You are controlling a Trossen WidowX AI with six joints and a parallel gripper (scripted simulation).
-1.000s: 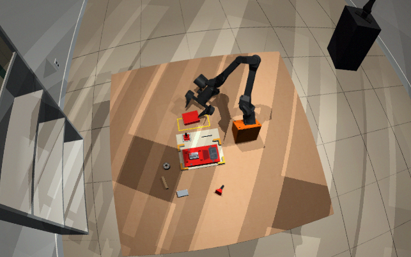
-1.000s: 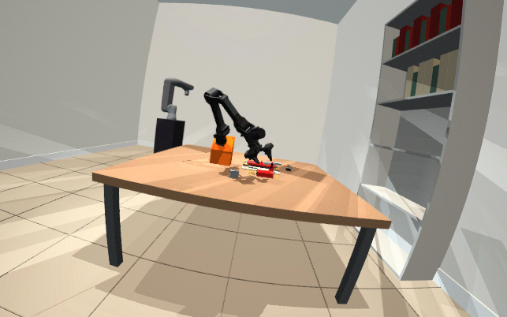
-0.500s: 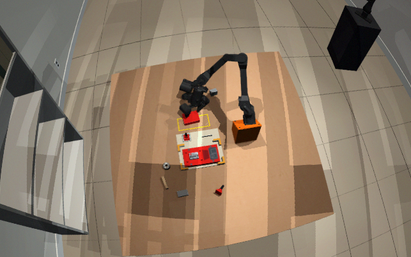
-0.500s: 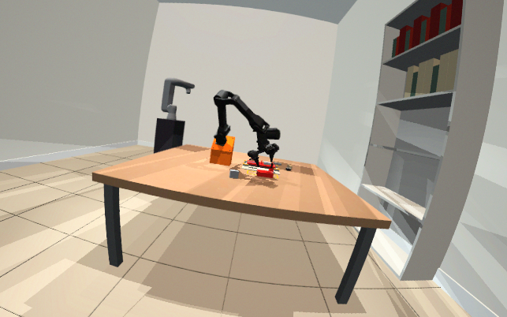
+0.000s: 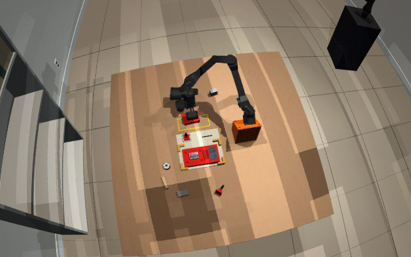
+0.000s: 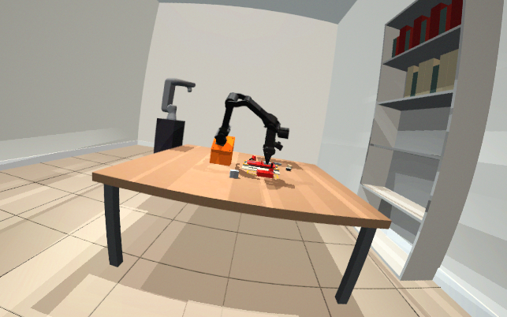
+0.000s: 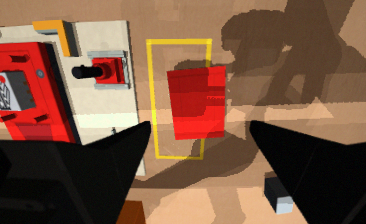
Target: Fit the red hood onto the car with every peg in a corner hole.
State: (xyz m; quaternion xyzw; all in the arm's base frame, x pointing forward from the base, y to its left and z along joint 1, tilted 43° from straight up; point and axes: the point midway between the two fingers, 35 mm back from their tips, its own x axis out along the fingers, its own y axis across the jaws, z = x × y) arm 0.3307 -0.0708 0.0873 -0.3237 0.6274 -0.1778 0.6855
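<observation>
Now: gripper tip 6 cm above the red hood. From my gripper tip the other things lie so: wooden dowel: 41 cm to the left, 15 cm ahead, 7 cm below.
</observation>
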